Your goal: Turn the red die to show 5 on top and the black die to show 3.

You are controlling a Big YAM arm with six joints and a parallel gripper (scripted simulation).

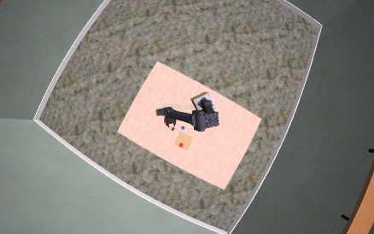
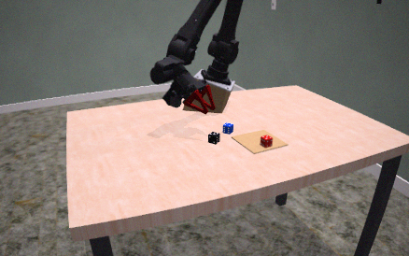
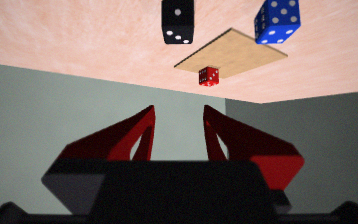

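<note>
Right now the black die is 10 mm ahead of my hand, 20 mm to the left of it and 100 mm below it. From my hand the other things lie so: red die: 80 mm ahead, 170 mm to the left, 90 mm below; then blue die: 60 mm behind, 80 mm to the left, 100 mm below; then tan mat: 40 mm ahead, 170 mm to the left, 110 mm below.
</note>
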